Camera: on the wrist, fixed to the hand. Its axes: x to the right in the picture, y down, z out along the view.
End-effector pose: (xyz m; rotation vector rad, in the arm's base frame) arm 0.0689 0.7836 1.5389 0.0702 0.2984 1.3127
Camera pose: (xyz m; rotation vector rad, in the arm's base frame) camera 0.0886 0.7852 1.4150 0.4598 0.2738 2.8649
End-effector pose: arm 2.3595 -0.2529 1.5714 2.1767 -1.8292 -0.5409
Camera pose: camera 2.4528 -0.2774 1.6516 0.2236 -2.7611 -0.0595
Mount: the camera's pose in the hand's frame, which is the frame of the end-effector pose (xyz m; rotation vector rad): 0.0278 -0.0452 -0.1137 0.0904 -0.0139 1.5878
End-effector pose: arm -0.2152 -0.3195 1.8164 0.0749 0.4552 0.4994
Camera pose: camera -0.2233 -0.3504 1.6951 0.5468 0.3266 2.0305
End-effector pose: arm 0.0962 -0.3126 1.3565 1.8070 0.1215 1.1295
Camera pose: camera 0.0452 -0.1981 1.3517 -1.7879 1.4803 -2.0502
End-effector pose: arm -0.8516 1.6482 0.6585 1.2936 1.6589 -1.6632
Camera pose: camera -0.8690 1.7710 0.6773 1.7890 0.1428 -0.6740
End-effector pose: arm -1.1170 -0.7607 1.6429 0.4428 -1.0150 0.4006
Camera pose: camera -0.9991 -0.7355 1.6080 -0.3983 -1.1981 1.8492
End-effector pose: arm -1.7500 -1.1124 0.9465 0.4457 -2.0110 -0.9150
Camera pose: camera -1.6734 -1.2091 0.9697 -1.0279 -1.6785 0.1918
